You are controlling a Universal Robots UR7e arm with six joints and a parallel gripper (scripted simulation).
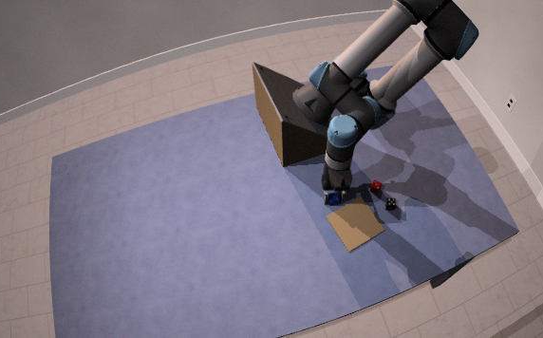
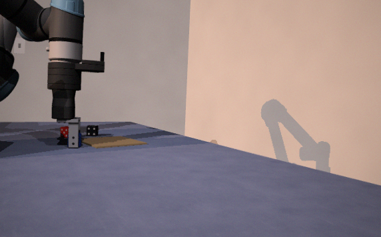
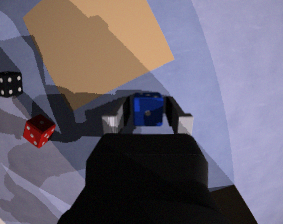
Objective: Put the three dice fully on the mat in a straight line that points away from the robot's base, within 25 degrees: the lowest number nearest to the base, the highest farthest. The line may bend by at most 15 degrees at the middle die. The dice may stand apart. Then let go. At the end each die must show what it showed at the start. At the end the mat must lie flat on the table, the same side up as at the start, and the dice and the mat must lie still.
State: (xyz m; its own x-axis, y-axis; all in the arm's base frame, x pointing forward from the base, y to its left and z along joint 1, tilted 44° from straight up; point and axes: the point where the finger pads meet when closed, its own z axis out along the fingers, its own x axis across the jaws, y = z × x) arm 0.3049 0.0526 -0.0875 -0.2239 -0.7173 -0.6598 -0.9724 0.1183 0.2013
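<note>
Now: hand right at the blue die. The rest, counted from my hand: red die: 15 cm to the left; tan mat: 10 cm ahead, 4 cm to the left, 2 cm below; black die: 8 cm ahead, 18 cm to the left.
</note>
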